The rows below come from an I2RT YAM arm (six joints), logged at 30 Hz.
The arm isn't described. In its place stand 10 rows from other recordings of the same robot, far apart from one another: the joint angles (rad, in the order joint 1, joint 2, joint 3, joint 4, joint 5, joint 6), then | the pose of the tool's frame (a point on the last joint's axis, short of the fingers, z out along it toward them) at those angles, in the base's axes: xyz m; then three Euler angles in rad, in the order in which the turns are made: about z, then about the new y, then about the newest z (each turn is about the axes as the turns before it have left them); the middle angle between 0 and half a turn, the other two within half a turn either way.
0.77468 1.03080 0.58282 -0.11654 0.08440 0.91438 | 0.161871 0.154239 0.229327 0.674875 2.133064 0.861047
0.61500 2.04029 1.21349 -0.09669 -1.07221 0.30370 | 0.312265 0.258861 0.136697 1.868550 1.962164 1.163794
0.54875 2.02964 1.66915 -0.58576 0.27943 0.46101 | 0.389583 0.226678 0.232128 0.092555 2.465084 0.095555
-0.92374 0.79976 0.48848 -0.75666 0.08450 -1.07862 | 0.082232 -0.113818 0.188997 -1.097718 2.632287 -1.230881
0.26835 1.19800 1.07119 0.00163 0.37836 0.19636 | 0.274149 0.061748 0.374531 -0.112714 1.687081 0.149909
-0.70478 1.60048 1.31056 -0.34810 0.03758 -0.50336 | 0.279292 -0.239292 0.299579 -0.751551 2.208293 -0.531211
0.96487 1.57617 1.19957 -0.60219 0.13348 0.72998 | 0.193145 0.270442 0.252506 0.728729 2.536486 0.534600
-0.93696 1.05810 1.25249 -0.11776 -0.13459 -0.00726 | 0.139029 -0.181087 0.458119 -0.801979 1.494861 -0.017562
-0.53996 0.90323 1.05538 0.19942 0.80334 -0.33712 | 0.143207 -0.115704 0.451263 -1.374782 1.329357 -0.079023
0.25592 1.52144 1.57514 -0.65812 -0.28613 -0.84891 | 0.323860 0.095127 0.388782 0.599304 2.147401 -0.656395
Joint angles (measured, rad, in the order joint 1, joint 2, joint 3, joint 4, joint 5, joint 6), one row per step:
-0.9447, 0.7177, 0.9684, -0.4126, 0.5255, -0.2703
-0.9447, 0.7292, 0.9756, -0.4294, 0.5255, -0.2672
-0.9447, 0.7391, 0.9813, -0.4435, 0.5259, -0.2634
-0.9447, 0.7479, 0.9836, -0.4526, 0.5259, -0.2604
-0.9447, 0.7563, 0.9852, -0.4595, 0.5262, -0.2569
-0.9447, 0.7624, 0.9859, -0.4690, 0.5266, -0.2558
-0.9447, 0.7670, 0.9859, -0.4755, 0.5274, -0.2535
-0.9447, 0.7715, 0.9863, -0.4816, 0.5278, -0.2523
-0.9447, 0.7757, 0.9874, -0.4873, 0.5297, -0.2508
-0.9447, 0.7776, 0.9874, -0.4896, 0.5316, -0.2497
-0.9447, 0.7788, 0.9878, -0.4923, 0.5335, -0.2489
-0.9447, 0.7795, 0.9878, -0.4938, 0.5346, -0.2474
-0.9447, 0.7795, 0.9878, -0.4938, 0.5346, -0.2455
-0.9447, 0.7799, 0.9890, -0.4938, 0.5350, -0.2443
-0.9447, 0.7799, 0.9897, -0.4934, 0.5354, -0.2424
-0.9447, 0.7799, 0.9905, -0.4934, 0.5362, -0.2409
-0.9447, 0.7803, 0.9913, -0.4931, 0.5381, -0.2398
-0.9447, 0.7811, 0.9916, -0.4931, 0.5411, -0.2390
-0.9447, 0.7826, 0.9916, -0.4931, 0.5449, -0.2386
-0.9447, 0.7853, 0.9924, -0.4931, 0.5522, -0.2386
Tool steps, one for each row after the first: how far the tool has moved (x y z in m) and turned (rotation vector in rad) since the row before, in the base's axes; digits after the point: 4 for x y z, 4 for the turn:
0.0013, -0.0017, -0.0009, 0.0174, 0.0093, -0.0005
0.0011, -0.0015, -0.0009, 0.0151, 0.0071, -0.0010
0.0012, -0.0016, -0.0013, 0.0129, 0.0062, -0.0005
0.0011, -0.0016, -0.0013, 0.0114, 0.0047, -0.0010
0.0008, -0.0011, -0.0016, 0.0121, 0.0077, -0.0006
0.0006, -0.0009, -0.0013, 0.0091, 0.0044, -0.0013
0.0006, -0.0008, -0.0011, 0.0083, 0.0049, -0.0007
0.0004, -0.0007, -0.0008, 0.0070, 0.0041, -0.0022
0.0002, -0.0004, -0.0005, 0.0032, 0.0018, -0.0021
0.0001, -0.0002, -0.0003, 0.0026, 0.0017, -0.0020
0.0000, -0.0001, -0.0002, 0.0017, 0.0001, -0.0014
0.0000, 0.0000, 0.0000, 0.0001, -0.0018, -0.0005
0.0000, 0.0000, 0.0003, -0.0006, -0.0015, -0.0007
0.0000, 0.0000, 0.0003, -0.0008, -0.0024, -0.0008
-0.0001, 0.0000, 0.0003, -0.0007, -0.0017, -0.0011
0.0000, 0.0000, 0.0002, -0.0008, -0.0010, -0.0021
0.0000, -0.0002, 0.0000, 0.0000, 0.0002, -0.0031
0.0001, -0.0003, -0.0002, 0.0006, 0.0014, -0.0037
0.0001, -0.0006, -0.0001, 0.0003, 0.0028, -0.0070

